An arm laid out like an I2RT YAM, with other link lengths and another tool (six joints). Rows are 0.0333 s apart.
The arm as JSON. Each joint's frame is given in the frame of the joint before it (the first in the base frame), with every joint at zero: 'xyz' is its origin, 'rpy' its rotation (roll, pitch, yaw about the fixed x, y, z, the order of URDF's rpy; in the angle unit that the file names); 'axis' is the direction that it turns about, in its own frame. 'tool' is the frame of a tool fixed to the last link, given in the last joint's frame.
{
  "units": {
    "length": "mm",
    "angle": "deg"
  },
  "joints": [
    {
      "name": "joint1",
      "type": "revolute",
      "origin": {
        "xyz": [
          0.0,
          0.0,
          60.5
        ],
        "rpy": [
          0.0,
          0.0,
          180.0
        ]
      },
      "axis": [
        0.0,
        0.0,
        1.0
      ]
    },
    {
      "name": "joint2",
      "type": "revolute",
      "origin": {
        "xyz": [
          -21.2,
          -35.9,
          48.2
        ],
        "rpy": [
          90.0,
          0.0,
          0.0
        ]
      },
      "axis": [
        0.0,
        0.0,
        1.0
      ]
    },
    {
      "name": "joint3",
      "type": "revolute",
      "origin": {
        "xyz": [
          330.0,
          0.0,
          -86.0
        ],
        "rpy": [
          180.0,
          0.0,
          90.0
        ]
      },
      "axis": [
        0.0,
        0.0,
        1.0
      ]
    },
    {
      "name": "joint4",
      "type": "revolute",
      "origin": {
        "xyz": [
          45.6,
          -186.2,
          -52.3
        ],
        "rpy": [
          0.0,
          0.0,
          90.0
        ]
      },
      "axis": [
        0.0,
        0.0,
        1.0
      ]
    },
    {
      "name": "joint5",
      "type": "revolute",
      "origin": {
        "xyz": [
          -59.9,
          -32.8,
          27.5
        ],
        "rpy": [
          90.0,
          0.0,
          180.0
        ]
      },
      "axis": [
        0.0,
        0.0,
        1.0
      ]
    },
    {
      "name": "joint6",
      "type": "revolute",
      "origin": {
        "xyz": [
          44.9,
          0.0,
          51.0
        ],
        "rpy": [
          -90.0,
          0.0,
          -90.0
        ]
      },
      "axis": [
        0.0,
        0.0,
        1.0
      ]
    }
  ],
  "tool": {
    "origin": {
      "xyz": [
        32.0,
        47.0,
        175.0
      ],
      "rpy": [
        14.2,
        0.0,
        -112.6
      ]
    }
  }
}
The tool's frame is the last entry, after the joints.
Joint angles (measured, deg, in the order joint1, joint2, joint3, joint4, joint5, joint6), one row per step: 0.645, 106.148, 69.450, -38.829, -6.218, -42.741; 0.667, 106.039, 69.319, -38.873, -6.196, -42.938; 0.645, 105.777, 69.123, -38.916, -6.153, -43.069; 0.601, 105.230, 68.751, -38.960, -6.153, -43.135; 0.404, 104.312, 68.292, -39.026, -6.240, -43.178; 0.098, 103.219, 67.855, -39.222, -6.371, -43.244; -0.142, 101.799, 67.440, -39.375, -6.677, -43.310; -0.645, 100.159, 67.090, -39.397, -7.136, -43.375; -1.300, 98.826, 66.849, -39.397, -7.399, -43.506; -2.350, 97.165, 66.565, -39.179, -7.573, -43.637; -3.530, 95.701, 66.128, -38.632, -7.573, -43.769
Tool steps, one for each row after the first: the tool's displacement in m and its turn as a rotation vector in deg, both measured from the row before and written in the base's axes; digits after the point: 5 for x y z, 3 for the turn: -0.00114, 0.00008, -0.00004, -0.071, 0.044, 0.206; -0.00134, -0.00028, 0.00056, -0.074, -0.038, 0.093; -0.00222, -0.00028, 0.00151, -0.015, -0.138, 0.020; -0.00259, -0.00088, 0.00331, 0.077, -0.397, -0.133; -0.00299, -0.00135, 0.00422, 0.111, -0.467, -0.208; -0.00281, -0.00028, 0.00632, 0.276, -0.860, -0.093; -0.00178, -0.00124, 0.00808, 0.412, -1.279, -0.308; -0.00108, -0.00282, 0.00654, 0.191, -1.112, -0.450; -0.00023, -0.00545, 0.00827, 0.070, -1.615, -0.870; 0.00033, -0.00686, 0.00670, -0.128, -1.587, -1.058
